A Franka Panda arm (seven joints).
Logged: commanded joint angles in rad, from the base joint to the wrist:
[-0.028 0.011 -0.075 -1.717 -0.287 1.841 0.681]
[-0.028 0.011 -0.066 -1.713 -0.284 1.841 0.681]
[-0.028 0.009 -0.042 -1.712 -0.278 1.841 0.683]
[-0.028 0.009 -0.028 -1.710 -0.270 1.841 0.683]
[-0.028 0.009 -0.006 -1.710 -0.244 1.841 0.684]
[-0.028 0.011 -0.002 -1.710 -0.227 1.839 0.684]
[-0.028 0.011 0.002 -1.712 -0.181 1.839 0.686]
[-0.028 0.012 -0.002 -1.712 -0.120 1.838 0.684]
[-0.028 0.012 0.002 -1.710 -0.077 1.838 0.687]
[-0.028 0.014 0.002 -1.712 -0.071 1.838 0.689]
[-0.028 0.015 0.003 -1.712 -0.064 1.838 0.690]
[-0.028 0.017 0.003 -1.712 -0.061 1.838 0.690]
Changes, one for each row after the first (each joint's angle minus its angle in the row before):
[0.000 0.000 0.009 0.004 0.003 0.000 0.000]
[0.000 -0.002 0.024 0.001 0.006 0.000 0.002]
[0.000 0.000 0.014 0.002 0.008 0.000 0.000]
[0.000 0.000 0.022 0.000 0.026 0.000 0.001]
[0.000 0.002 0.004 0.000 0.017 -0.002 0.000]
[0.000 0.000 0.004 -0.002 0.046 0.000 0.002]
[0.000 0.001 -0.004 0.000 0.061 -0.001 -0.002]
[0.000 0.000 0.004 0.002 0.043 0.000 0.003]
[0.000 0.002 0.000 -0.002 0.006 0.000 0.002]
[0.000 0.001 0.001 0.000 0.007 0.000 0.001]
[0.000 0.002 0.000 0.000 0.003 0.000 0.000]

